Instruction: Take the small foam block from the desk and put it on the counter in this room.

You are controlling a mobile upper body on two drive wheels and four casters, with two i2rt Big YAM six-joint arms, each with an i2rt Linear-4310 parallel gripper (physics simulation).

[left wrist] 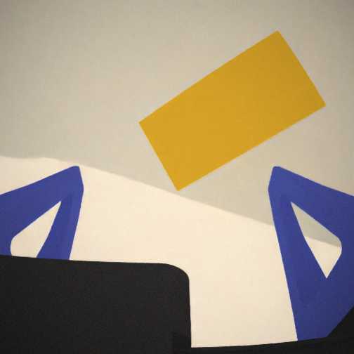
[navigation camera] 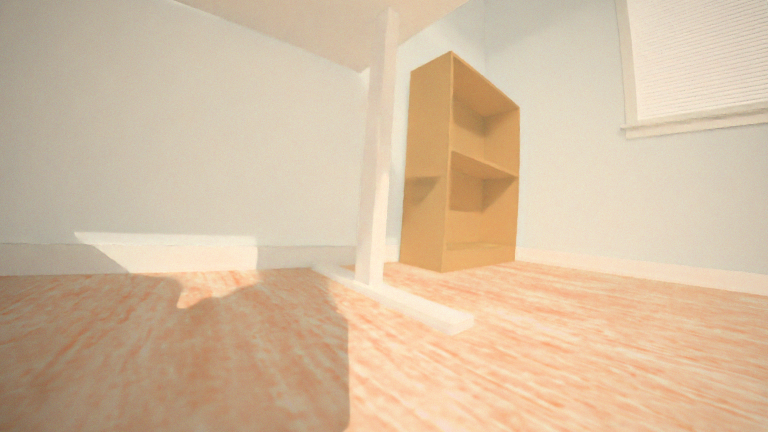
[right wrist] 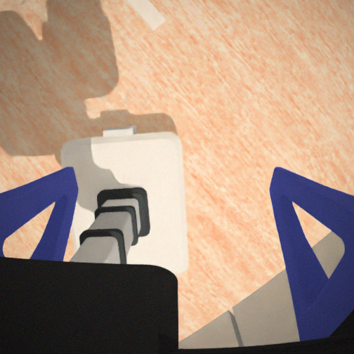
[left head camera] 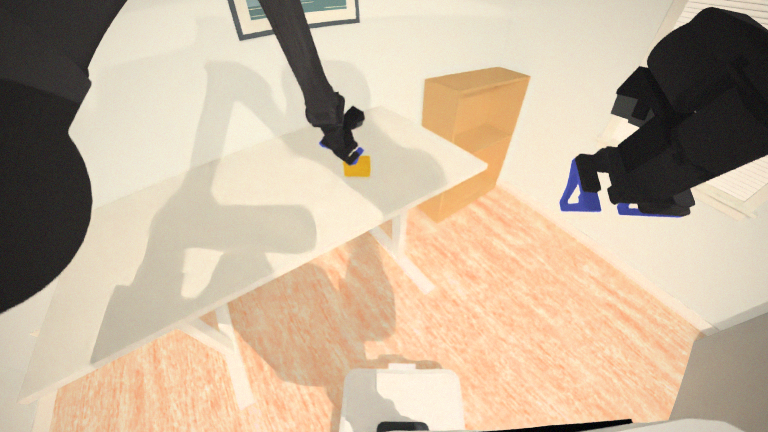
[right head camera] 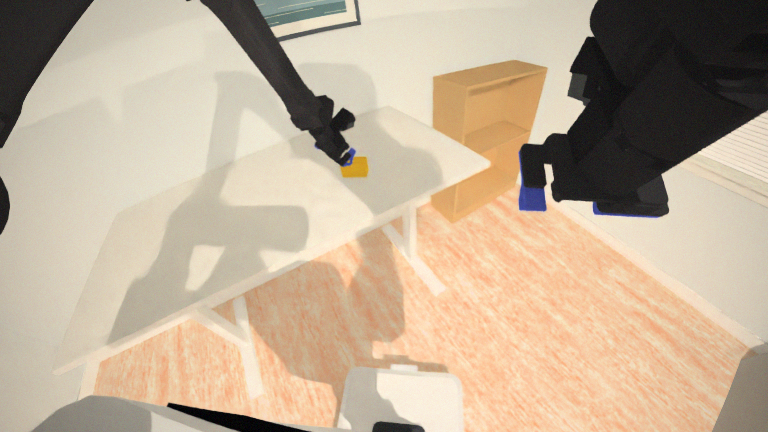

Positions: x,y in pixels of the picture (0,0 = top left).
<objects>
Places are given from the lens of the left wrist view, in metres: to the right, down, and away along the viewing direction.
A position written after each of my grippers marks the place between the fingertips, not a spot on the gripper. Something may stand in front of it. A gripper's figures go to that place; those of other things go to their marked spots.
my left gripper (left wrist: pixel 175 177): 0.00, 0.00, 0.13
yellow foam block (left wrist: pixel 263 90): 0.04, -0.04, 0.13
white desk (left wrist: pixel 82 82): -0.08, -0.08, 0.23
The marked spots on the white desk and the yellow foam block are 0.17 m apart.
</objects>
